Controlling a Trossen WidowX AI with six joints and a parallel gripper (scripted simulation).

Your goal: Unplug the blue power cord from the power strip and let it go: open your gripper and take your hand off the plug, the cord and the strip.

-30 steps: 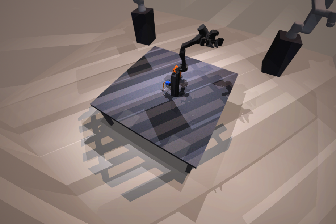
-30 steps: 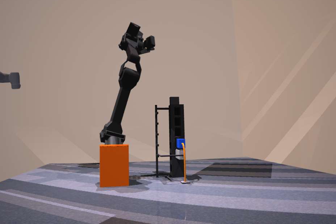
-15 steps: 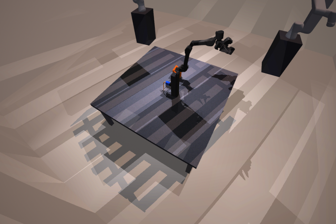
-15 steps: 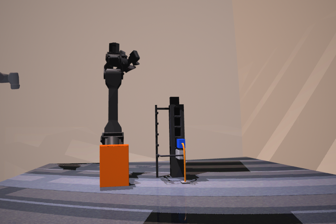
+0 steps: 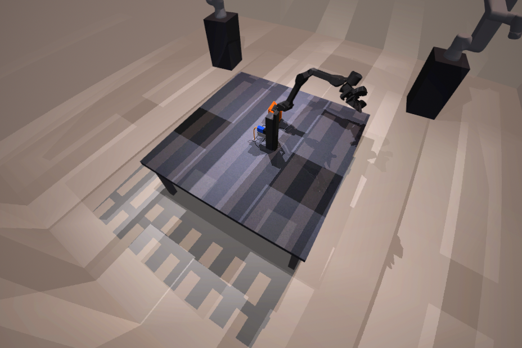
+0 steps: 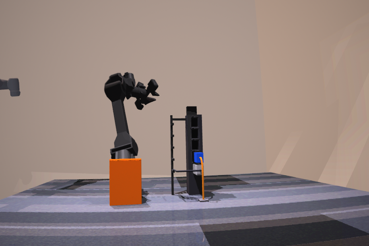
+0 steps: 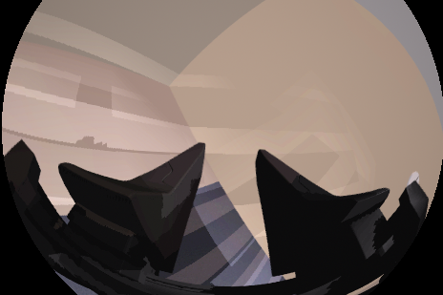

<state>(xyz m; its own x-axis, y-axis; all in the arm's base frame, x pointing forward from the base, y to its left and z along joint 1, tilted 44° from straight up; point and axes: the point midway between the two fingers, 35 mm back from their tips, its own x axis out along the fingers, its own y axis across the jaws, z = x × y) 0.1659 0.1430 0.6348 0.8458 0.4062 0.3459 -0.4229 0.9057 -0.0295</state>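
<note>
Now: the blue plug 50 mm ahead of my gripper tip, 550 mm to the right of it and 310 mm below it.
</note>
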